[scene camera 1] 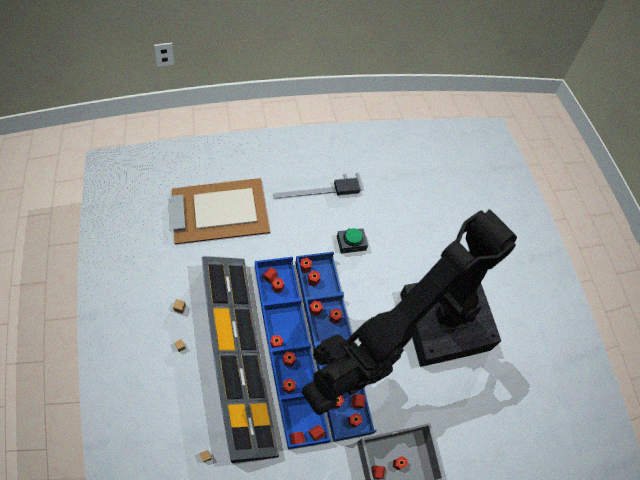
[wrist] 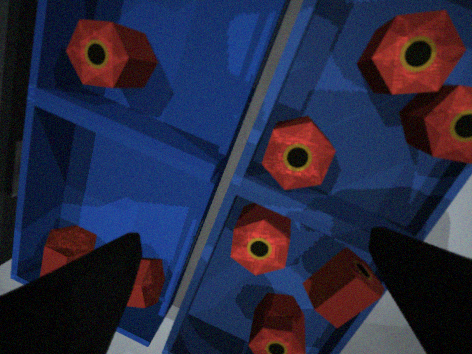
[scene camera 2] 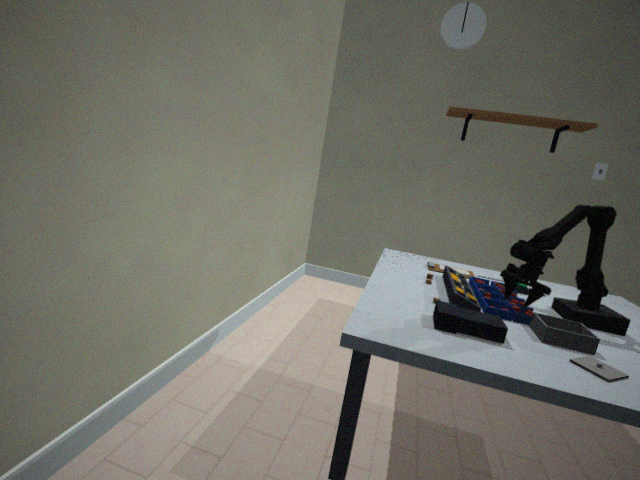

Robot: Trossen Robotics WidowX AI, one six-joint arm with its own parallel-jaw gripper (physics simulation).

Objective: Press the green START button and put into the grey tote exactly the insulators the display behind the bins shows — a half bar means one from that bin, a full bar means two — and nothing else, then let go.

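Note:
My gripper is open and empty above the blue bins. In the wrist view, an upright red insulator shows between the fingertips, a tilted one near the right finger, and another at the bottom edge. The arm hides part of the bins in scene camera 1. The display has a full yellow bar at left in its second panel and two half bars in its fourth. The grey tote holds two insulators. The START button is green.
A clipboard and a caliper lie beyond the bins. Small wooden blocks lie behind the display. A black box stands near the display's end; a thin plate lies near the tote.

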